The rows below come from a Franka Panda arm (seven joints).
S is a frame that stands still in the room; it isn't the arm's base.
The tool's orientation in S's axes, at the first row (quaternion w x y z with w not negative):
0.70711, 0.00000, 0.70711, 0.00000
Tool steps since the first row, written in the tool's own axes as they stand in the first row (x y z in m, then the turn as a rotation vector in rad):
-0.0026, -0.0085, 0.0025, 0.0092, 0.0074, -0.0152
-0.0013, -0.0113, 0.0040, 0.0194, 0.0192, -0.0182
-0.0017, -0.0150, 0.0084, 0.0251, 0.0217, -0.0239
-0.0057, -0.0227, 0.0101, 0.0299, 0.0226, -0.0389
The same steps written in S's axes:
0.0025, -0.0085, 0.0026, -0.0152, 0.0074, -0.0092
0.0040, -0.0113, 0.0013, -0.0182, 0.0192, -0.0194
0.0084, -0.0150, 0.0017, -0.0239, 0.0217, -0.0251
0.0101, -0.0227, 0.0057, -0.0389, 0.0226, -0.0299

